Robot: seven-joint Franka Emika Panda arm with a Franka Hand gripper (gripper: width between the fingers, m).
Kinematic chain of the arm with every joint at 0, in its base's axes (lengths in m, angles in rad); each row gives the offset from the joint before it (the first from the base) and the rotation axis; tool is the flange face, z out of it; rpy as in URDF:
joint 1: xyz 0 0 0.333 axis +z
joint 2: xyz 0 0 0 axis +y
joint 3: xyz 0 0 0.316 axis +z
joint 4: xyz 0.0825 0 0 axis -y
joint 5: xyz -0.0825 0 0.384 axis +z
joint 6: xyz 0 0 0 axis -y
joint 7: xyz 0.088 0 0 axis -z
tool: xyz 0 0 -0.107 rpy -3.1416 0 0
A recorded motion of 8 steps. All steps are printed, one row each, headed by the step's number.
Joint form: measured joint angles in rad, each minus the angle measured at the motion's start. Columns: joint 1, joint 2, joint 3, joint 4, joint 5, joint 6, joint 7.
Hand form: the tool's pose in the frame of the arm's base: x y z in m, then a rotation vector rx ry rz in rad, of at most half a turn. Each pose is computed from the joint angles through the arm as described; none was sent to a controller.
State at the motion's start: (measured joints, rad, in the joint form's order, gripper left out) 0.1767 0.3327 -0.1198 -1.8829 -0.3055 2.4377 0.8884
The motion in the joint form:
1: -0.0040 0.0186 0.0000 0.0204 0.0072 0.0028 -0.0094
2: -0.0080 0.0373 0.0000 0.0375 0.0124 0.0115 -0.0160
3: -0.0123 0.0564 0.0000 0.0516 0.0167 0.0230 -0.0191
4: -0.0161 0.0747 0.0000 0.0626 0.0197 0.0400 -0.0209
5: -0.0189 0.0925 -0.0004 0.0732 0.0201 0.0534 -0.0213
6: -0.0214 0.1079 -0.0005 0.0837 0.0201 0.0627 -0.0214
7: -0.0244 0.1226 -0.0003 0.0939 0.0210 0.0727 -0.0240
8: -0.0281 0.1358 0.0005 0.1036 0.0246 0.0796 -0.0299
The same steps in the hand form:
1: 0.6516 0.0396 0.3542 2.8393 -0.8893 0.4739
2: 0.6570 0.0381 0.3509 2.8427 -0.8883 0.4811
3: 0.6618 0.0363 0.3461 2.8452 -0.8909 0.4879
4: 0.6661 0.0350 0.3410 2.8488 -0.8923 0.4995
5: 0.6700 0.0339 0.3355 2.8501 -0.8921 0.5075
6: 0.6734 0.0330 0.3311 2.8504 -0.8920 0.5134
7: 0.6768 0.0319 0.3270 2.8522 -0.8898 0.5201
8: 0.6797 0.0305 0.3233 2.8550 -0.8871 0.5227

